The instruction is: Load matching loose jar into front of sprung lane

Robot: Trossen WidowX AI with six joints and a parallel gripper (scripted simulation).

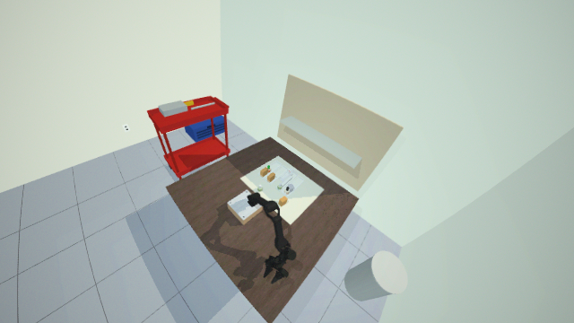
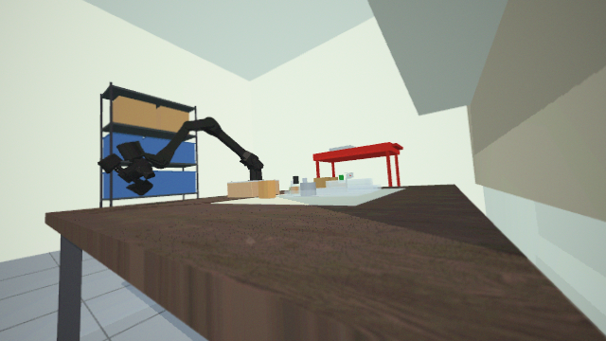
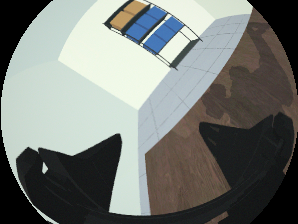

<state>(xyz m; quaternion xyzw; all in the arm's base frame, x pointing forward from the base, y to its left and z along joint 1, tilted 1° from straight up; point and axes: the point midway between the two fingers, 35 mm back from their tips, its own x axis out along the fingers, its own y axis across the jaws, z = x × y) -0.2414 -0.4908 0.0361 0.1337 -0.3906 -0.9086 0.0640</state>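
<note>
Now: the grey cylinder 67 cm ahead of my gripper tip, 44 cm to the left of it and 8 cm below it. From my gripper tip the other things lie so: clear sprung lane (74 cm ahead, 56 cm to the left, 9 cm below).
</note>
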